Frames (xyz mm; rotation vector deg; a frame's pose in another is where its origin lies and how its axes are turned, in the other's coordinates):
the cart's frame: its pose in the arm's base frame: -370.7 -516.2 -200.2 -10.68 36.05 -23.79
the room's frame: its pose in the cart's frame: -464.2 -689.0 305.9 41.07 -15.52 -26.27
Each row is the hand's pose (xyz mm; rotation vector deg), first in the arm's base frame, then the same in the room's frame.
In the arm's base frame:
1: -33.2 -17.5 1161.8 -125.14 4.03 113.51
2: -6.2 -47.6 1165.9 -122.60 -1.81 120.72
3: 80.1 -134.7 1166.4 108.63 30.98 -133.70
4: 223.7 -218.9 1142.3 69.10 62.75 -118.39
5: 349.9 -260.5 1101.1 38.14 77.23 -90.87
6: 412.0 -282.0 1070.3 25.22 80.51 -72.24
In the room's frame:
1: -530.5 1176.2 335.5 104.74 36.41 -84.94
2: -492.9 1185.0 348.1 96.94 37.33 -86.51
3: -376.9 1215.5 373.4 68.05 46.76 -85.92
4: -226.8 1291.5 372.8 25.91 56.05 -72.49
5: -116.2 1370.6 343.3 -6.87 59.30 -48.84
6: -58.3 1407.0 319.0 -21.24 60.07 -32.20

